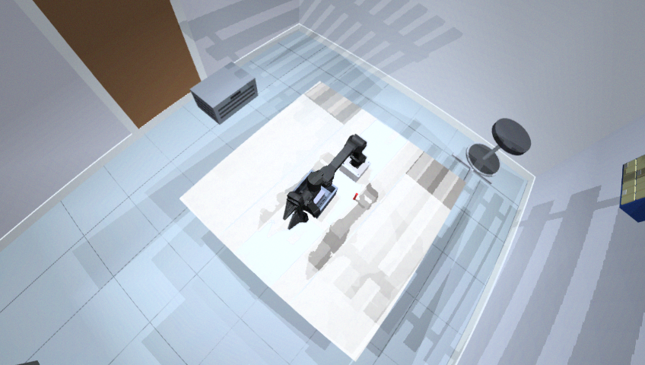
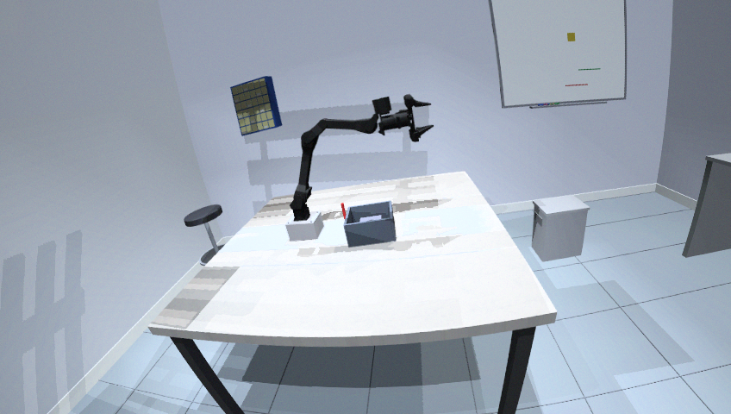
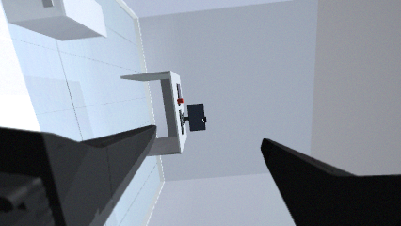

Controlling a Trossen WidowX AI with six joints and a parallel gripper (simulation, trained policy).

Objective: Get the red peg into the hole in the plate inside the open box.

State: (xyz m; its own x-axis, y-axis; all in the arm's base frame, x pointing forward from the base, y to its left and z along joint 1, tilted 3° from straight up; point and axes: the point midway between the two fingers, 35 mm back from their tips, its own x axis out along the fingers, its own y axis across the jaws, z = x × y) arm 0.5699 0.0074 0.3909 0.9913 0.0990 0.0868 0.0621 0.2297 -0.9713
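Now: the red peg 460 mm behind my gripper tip, 400 mm below it and 110 mm to the left of it. Also, from my gripper tip: grey box (410 mm below, 310 mm behind, 80 mm to the right).
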